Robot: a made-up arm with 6 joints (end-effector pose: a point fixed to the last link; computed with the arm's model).
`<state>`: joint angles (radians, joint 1 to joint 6).
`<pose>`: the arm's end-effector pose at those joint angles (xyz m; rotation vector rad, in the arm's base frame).
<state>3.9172 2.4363 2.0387 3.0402 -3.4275 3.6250</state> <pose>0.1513 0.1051 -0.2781 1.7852 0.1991 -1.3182</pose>
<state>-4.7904 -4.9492 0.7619 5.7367 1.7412 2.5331</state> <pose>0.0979 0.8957 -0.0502 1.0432 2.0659 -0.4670</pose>
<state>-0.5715 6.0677 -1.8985 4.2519 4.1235 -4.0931</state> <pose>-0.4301 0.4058 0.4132 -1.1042 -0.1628 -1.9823</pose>
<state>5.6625 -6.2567 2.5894 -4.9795 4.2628 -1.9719</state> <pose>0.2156 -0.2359 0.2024 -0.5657 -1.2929 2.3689</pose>
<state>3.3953 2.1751 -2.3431 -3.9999 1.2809 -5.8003</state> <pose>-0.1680 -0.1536 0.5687 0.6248 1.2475 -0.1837</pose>
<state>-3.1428 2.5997 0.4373 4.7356 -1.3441 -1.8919</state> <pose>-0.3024 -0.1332 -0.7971 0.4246 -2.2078 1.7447</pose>
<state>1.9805 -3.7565 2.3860 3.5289 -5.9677 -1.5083</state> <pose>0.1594 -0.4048 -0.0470 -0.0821 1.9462 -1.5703</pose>
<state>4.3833 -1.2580 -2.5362 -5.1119 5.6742 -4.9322</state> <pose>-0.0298 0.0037 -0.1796 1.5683 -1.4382 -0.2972</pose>
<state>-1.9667 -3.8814 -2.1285 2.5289 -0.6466 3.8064</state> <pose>-0.2187 -0.4979 0.5272 1.0245 0.1273 -1.8220</pose>
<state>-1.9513 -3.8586 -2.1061 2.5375 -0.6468 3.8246</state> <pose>-0.2187 -0.5214 0.5088 1.0634 0.1546 -1.7778</pose>
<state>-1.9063 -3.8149 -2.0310 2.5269 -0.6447 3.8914</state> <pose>-0.2145 -0.5853 0.4603 1.1605 0.2100 -1.6750</pose>
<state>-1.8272 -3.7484 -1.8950 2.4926 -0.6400 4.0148</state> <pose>-0.1915 -0.6856 0.3629 1.3189 0.2957 -1.5101</pose>
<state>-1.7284 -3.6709 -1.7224 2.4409 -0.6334 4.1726</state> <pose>-0.1384 -0.7839 0.2179 1.5041 0.3981 -1.3224</pose>
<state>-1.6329 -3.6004 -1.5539 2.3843 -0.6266 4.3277</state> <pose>-0.0683 -0.8418 0.0602 1.6709 0.4970 -1.1627</pose>
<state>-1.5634 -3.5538 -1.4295 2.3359 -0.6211 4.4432</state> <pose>-0.0114 -0.8587 -0.0594 1.7821 0.5703 -1.0647</pose>
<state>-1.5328 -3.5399 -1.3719 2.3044 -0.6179 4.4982</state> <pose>0.0138 -0.8612 -0.1089 1.8225 0.6016 -1.0334</pose>
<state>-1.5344 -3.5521 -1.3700 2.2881 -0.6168 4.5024</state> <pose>0.0120 -0.8652 -0.0988 1.8083 0.5964 -1.0499</pose>
